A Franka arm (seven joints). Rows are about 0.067 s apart.
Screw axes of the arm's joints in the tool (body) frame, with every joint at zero. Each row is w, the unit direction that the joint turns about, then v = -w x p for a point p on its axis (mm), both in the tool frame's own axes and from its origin. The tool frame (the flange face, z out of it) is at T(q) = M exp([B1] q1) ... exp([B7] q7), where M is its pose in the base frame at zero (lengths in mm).
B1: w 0 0 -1 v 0 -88 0
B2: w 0 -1 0 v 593 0 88
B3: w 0 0 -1 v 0 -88 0
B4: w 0 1 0 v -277 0 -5.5
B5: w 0 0 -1 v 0 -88 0
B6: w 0 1 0 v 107 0 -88
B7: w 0 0 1 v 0 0 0
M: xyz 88 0 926 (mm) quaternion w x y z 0 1 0 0
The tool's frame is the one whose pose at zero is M.
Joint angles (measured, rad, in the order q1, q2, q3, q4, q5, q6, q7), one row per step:
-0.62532 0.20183 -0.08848 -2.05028 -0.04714 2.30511 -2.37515
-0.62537 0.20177 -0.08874 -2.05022 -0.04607 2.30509 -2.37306
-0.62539 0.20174 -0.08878 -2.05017 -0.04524 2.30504 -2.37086
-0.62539 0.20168 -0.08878 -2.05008 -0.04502 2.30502 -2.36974
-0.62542 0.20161 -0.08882 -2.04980 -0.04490 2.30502 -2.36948
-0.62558 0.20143 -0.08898 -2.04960 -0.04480 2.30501 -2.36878
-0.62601 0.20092 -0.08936 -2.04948 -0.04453 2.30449 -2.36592
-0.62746 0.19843 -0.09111 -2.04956 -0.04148 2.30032 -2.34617
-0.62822 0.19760 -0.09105 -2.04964 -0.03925 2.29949 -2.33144
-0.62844 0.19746 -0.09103 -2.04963 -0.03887 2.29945 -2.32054
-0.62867 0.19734 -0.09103 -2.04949 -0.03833 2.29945 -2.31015
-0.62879 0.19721 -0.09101 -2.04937 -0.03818 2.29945 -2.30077
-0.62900 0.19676 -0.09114 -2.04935 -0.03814 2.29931 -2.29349
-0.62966 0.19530 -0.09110 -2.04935 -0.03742 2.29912 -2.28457
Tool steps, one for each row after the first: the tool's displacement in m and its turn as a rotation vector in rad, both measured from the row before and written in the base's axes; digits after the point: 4 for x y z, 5 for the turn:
-0.0001 -0.0001 0.0001 0.00053 -0.00076 -0.00306
0.0000 0.0000 0.0000 0.00047 -0.00061 -0.00278
0.0000 0.0000 0.0001 0.00006 -0.00030 -0.00125
0.0000 -0.0001 0.0002 -0.00016 -0.00035 -0.00040
-0.0001 -0.0002 0.0002 -0.00019 -0.00037 -0.00107
-0.0003 -0.0003 0.0003 0.00007 -0.00041 -0.00385
-0.0016 -0.0011 0.0010 0.00289 -0.00157 -0.02499
-0.0003 -0.0002 0.0004 0.00153 -0.00219 -0.01683
-0.0001 -0.0001 0.0001 0.00026 -0.00106 -0.01131
-0.0001 -0.0001 0.0001 0.00025 -0.00122 -0.01093
0.0000 -0.0001 0.0001 0.00003 -0.00094 -0.00955
-0.0001 -0.0001 0.0003 -0.00011 -0.00079 -0.00763
-0.0003 -0.0002 0.0008 -0.00021 -0.00205 -0.00998

